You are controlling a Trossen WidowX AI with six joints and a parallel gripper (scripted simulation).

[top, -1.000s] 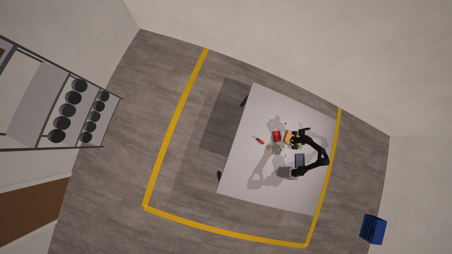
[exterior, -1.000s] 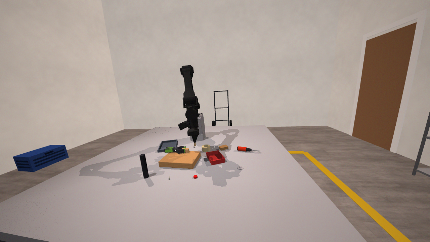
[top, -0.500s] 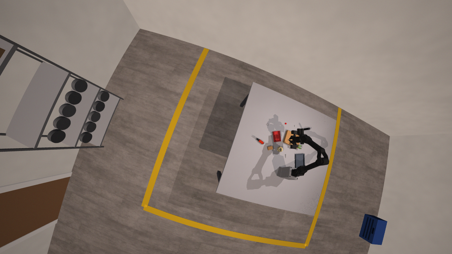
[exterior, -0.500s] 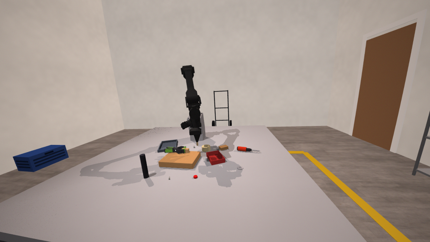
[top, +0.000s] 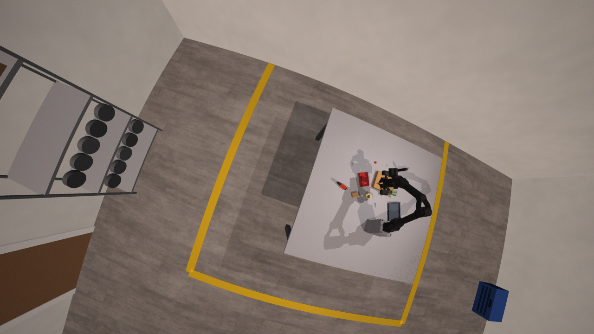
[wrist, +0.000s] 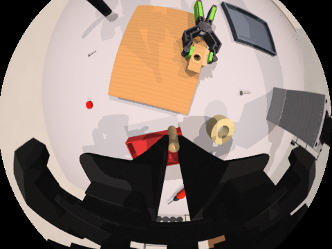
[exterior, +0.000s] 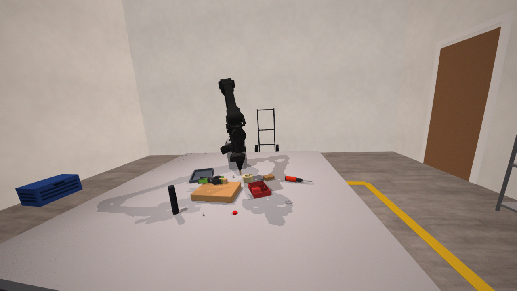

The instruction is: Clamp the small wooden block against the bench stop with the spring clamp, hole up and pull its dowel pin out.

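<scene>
The red tray lies 1 cm ahead of my hand, 9 cm to the left of it and 14 cm below it. The rest, counted from my hand: bench stop (3 cm behind, 11 cm to the right, 10 cm below); dowel pin (4 cm below); small wooden block (2 cm behind, 10 cm to the right, 10 cm below).
</scene>
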